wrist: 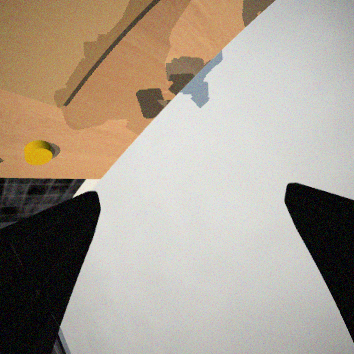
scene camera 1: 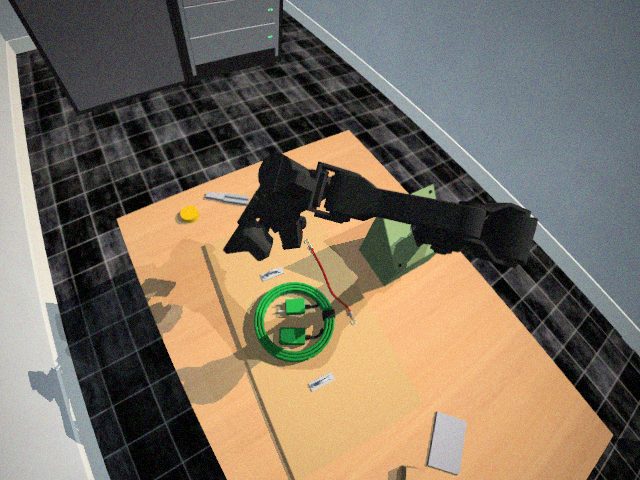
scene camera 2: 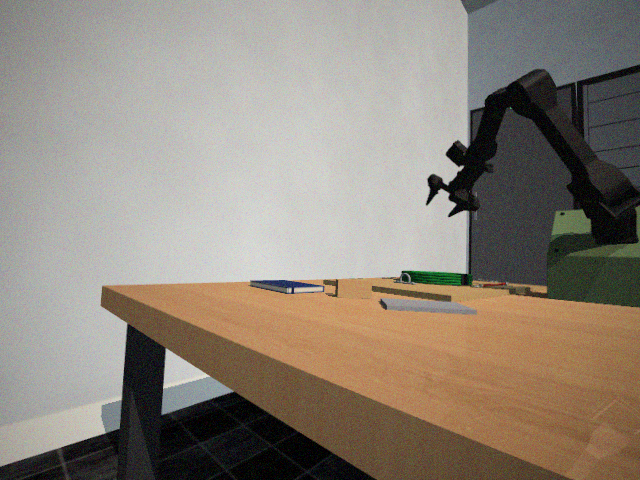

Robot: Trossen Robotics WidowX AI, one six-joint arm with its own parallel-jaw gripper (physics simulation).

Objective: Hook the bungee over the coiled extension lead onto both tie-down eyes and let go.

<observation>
My gripper (scene camera 1: 232,236) is open, with nothing in its grasp. A grey pad (scene camera 1: 447,443) rests on the table. Further things: a green coiled extension lead (scene camera 1: 288,335).
The green coiled extension lead is seen too in scene camera 2 (scene camera 2: 441,278). The grey pad also shows in scene camera 2 (scene camera 2: 390,304). My gripper also shows in the wrist view (wrist: 193,196) and in scene camera 2 (scene camera 2: 437,210). The wrist view does not show the green coiled extension lead: it is out of frame. The wrist view does not show the grey pad: it is out of frame.
</observation>
